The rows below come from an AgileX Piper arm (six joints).
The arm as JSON. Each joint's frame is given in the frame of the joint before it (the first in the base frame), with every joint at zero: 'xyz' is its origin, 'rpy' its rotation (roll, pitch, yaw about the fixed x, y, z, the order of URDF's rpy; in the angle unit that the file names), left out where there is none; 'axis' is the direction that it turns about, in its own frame. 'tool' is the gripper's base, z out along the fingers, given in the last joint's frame.
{
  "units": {
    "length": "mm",
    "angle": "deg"
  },
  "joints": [
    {
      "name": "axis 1",
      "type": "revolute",
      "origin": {
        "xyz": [
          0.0,
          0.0,
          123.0
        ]
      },
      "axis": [
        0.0,
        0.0,
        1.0
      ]
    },
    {
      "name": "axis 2",
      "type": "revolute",
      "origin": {
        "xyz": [
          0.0,
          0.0,
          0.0
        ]
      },
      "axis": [
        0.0,
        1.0,
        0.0
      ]
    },
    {
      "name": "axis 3",
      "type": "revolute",
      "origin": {
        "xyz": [
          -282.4,
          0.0,
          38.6
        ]
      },
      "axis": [
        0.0,
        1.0,
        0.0
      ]
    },
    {
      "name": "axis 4",
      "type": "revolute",
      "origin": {
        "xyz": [
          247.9,
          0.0,
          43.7
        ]
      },
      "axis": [
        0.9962,
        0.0,
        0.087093
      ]
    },
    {
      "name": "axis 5",
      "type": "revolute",
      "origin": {
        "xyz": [
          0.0,
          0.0,
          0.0
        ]
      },
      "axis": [
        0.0,
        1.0,
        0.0
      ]
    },
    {
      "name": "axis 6",
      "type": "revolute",
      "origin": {
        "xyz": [
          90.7,
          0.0,
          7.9
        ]
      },
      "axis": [
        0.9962,
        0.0,
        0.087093
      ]
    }
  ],
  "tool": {
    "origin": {
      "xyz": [
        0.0,
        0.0,
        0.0
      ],
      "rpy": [
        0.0,
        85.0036,
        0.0
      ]
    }
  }
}
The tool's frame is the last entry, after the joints.
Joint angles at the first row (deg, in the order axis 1, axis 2, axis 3, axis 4, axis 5, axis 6):
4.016 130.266 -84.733 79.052 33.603 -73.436
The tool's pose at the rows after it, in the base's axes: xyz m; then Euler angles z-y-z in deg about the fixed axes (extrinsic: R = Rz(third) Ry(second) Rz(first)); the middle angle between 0 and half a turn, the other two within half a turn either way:
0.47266 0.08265 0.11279 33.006 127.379 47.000
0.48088 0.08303 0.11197 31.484 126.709 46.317
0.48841 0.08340 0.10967 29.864 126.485 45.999
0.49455 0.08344 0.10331 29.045 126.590 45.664
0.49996 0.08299 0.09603 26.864 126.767 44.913
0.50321 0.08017 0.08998 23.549 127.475 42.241
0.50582 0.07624 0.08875 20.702 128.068 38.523
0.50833 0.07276 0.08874 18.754 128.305 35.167
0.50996 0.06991 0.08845 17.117 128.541 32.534
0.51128 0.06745 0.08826 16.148 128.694 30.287
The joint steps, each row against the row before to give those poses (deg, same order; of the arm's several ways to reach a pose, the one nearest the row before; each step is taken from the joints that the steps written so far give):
-0.001 1.188 -2.645 -0.001 -0.110 0.000
0.001 1.445 -2.493 -0.116 -0.142 -0.446
0.000 1.569 -2.519 -0.903 0.000 -0.164
-0.001 1.793 -2.037 -0.436 -0.235 -0.125
0.001 1.715 -1.695 -0.039 -0.631 -1.710
0.000 0.866 -0.443 0.209 -2.322 -2.095
0.000 0.061 0.000 0.001 -3.010 -0.599
0.000 0.000 -0.078 0.179 -2.628 -0.002
0.000 -0.001 0.001 -0.001 -2.076 0.001
0.000 -0.001 0.002 0.004 -1.763 0.430

